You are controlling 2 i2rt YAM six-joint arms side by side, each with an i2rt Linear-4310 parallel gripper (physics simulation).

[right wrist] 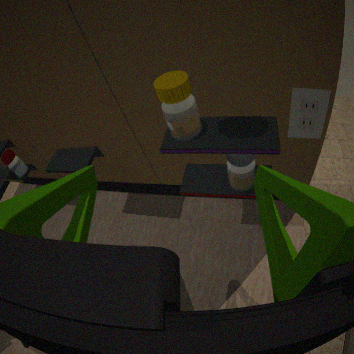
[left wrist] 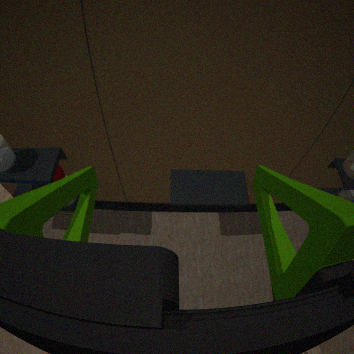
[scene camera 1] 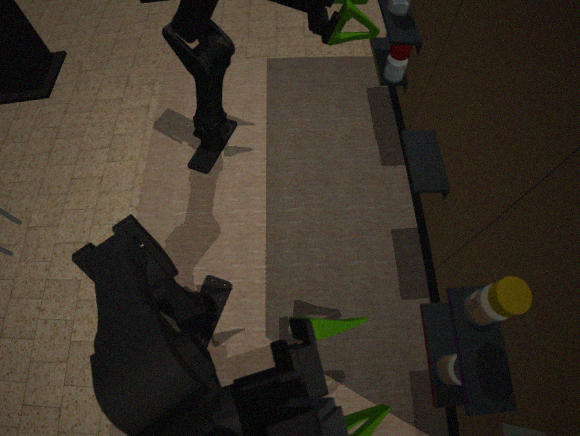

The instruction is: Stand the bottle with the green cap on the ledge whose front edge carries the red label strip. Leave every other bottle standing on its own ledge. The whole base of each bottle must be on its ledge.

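Seen in the pictures: left gripper, fingertip midpoint: (left wrist: 174,174) (scene camera 1: 372,16); right gripper, fingertip midpoint: (right wrist: 175,174) (scene camera 1: 376,362); left arm's base at its link origin: (scene camera 1: 213,144); right arm's base at its link origin: (scene camera 1: 204,316).
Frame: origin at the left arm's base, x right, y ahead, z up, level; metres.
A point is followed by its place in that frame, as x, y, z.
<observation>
The green cap does not show in any view. A clear bottle body (scene camera 1: 398,7) @(-0.379, 0.401, 0.320) (left wrist: 5,156) @(-0.378, 0.400, 0.327), its cap cut off by the frame, stands on an upper ledge (scene camera 1: 409,34) @(-0.315, 0.450, 0.296) (left wrist: 46,165) @(-0.298, 0.437, 0.296). The ledge with the red strip (scene camera 1: 434,325) @(0.314, 0.693, 0.156) (right wrist: 201,177) @(0.305, 0.710, 0.156) is the lower one of a pair and holds a white-banded bottle (scene camera 1: 449,370) @(0.397, 0.719, 0.219) (right wrist: 241,174) @(0.400, 0.720, 0.212), whose top is hidden under the upper ledge. My left gripper (scene camera 1: 372,17) @(-0.024, 0.393, 0.512) (left wrist: 174,174) @(-0.024, 0.393, 0.512) is open and empty, left of the upper ledge in the scene view. My right gripper (scene camera 1: 378,363) @(0.454, 0.545, 0.465) (right wrist: 175,174) @(0.454, 0.545, 0.465) is open and empty, in front of the red-strip ledge, apart from it.
A yellow-capped bottle (scene camera 1: 510,297) @(0.303, 0.710, 0.401) (right wrist: 182,117) @(0.318, 0.695, 0.344) stands on the purple-edged ledge (scene camera 1: 471,397) @(0.436, 0.733, 0.296) (right wrist: 211,136) @(0.350, 0.715, 0.296). A red-capped bottle (scene camera 1: 396,67) @(-0.283, 0.443, 0.211) (right wrist: 16,164) @(-0.283, 0.444, 0.209) stands under the far upper ledge. A bare ledge (scene camera 1: 427,160) @(-0.007, 0.577, 0.226) (left wrist: 209,187) @(-0.009, 0.568, 0.226) (right wrist: 74,160) @(0.020, 0.576, 0.226) sits between. An outlet (right wrist: 309,114) @(0.489, 0.835, 0.301) is on the wall.
</observation>
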